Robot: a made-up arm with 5 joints.
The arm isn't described. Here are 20 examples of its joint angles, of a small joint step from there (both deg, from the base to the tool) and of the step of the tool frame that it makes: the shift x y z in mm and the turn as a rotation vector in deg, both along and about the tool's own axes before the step.
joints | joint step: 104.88 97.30 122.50 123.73 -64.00 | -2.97 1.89 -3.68 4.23 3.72
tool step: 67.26 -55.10 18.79 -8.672 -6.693 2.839
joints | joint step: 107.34 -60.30 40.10 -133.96 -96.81 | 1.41 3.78 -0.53 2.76 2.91
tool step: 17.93 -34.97 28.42 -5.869 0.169 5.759
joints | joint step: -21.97 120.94 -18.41 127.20 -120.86 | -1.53 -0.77 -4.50 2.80 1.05
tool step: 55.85 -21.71 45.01 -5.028 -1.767 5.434
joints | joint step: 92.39 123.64 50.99 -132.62 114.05 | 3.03 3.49 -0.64 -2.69 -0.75
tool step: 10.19 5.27 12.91 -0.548 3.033 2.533
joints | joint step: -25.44 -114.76 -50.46 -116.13 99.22 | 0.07 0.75 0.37 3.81 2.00
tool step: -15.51 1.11 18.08 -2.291 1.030 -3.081
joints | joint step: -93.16 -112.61 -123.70 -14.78 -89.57 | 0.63 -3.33 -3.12 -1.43 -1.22
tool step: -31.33 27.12 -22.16 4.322 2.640 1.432
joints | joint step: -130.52 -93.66 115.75 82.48 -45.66 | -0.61 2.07 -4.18 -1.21 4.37
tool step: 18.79 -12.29 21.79 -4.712 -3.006 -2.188
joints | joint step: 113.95 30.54 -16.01 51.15 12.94 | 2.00 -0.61 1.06 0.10 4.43
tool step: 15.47 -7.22 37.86 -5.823 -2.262 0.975
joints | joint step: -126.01 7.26 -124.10 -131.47 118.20 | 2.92 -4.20 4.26 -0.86 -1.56
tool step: 49.79 -4.64 46.32 1.084 6.303 1.959
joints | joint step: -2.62 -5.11 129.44 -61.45 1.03 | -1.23 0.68 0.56 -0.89 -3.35
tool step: -7.19 11.01 -16.70 2.590 -0.420 -0.340
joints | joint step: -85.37 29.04 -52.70 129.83 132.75 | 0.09 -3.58 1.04 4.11 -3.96
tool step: -30.64 27.45 -17.25 3.089 2.874 -6.748
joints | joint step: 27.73 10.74 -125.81 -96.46 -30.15 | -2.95 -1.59 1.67 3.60 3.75
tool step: 9.91 -26.84 0.07 -2.186 -6.276 2.198
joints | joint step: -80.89 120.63 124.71 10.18 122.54 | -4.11 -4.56 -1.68 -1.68 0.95
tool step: 26.96 -43.08 -33.45 4.428 -3.610 5.468
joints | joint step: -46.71 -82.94 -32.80 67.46 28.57 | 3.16 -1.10 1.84 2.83 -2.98
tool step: -7.49 8.34 -20.23 2.753 -2.634 -3.010
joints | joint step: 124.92 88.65 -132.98 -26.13 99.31 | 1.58 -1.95 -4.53 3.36 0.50
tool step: -48.96 7.77 -0.16 1.595 -1.710 -5.040
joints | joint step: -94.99 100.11 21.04 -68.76 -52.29 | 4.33 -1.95 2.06 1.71 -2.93
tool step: -4.34 -4.30 -10.21 1.979 -5.404 -3.542
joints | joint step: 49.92 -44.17 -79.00 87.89 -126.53 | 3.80 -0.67 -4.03 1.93 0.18
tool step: 81.96 0.62 -36.19 2.527 -3.553 6.368
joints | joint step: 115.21 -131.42 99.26 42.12 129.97 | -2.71 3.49 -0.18 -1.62 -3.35
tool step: 14.74 21.26 5.05 0.423 1.307 -0.942
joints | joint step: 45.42 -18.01 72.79 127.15 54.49 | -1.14 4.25 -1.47 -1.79 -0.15
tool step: -0.18 27.33 -3.89 1.363 0.776 -2.910
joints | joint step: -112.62 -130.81 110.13 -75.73 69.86 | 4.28 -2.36 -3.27 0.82 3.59
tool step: -16.21 10.63 13.06 -5.303 -6.597 2.725
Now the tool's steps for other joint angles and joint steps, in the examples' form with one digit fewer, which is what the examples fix.
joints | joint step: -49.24 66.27 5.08 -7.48 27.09 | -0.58 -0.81 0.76 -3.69 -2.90
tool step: 0.7 3.1 -14.9 2.80 3.96 1.00
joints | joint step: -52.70 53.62 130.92 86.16 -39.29 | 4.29 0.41 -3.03 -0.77 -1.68
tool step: -41.6 -36.0 11.9 -0.56 1.75 -1.12
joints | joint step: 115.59 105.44 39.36 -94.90 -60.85 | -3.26 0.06 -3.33 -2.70 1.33
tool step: -20.2 1.1 16.6 -1.55 6.61 1.51
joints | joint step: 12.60 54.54 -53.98 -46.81 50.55 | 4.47 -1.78 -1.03 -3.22 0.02
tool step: -31.3 13.8 46.0 -2.57 1.06 -0.57
